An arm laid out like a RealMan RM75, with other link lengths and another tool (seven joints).
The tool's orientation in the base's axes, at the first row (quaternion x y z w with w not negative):
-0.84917 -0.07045 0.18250 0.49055
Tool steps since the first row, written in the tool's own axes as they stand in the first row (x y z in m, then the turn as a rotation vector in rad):
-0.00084 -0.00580 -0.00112 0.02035 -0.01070 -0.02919
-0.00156 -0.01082 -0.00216 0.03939 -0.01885 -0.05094
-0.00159 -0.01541 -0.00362 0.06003 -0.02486 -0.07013
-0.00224 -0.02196 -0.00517 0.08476 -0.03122 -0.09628
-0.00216 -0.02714 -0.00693 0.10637 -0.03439 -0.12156
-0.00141 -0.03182 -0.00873 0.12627 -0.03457 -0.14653
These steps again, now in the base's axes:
-0.00001 0.00180 0.00569 0.03049 -0.01205 0.01749
0.00002 0.00330 0.01064 0.05680 -0.01977 0.02973
0.00082 0.00444 0.01525 0.08350 -0.02604 0.03860
0.00120 0.00633 0.02174 0.11662 -0.03653 0.04993
0.00224 0.00757 0.02696 0.14635 -0.04888 0.05888
0.00390 0.00872 0.03161 0.17420 -0.06300 0.06553

